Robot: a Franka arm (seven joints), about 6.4 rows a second.
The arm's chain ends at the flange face. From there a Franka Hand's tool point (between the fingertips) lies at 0.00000 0.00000 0.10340 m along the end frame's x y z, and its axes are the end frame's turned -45 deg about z.
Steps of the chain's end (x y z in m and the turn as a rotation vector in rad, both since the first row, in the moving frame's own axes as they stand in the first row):
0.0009 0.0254 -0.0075 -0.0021 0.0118 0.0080
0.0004 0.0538 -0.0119 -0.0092 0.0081 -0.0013
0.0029 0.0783 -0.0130 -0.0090 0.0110 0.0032
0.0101 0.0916 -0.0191 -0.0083 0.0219 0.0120
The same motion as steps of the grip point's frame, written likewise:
-0.0166 0.0196 -0.0075 -0.0098 0.0069 0.0080
-0.0378 0.0396 -0.0119 -0.0122 -0.0008 -0.0013
-0.0532 0.0589 -0.0130 -0.0141 0.0014 0.0032
-0.0566 0.0741 -0.0191 -0.0214 0.0096 0.0120

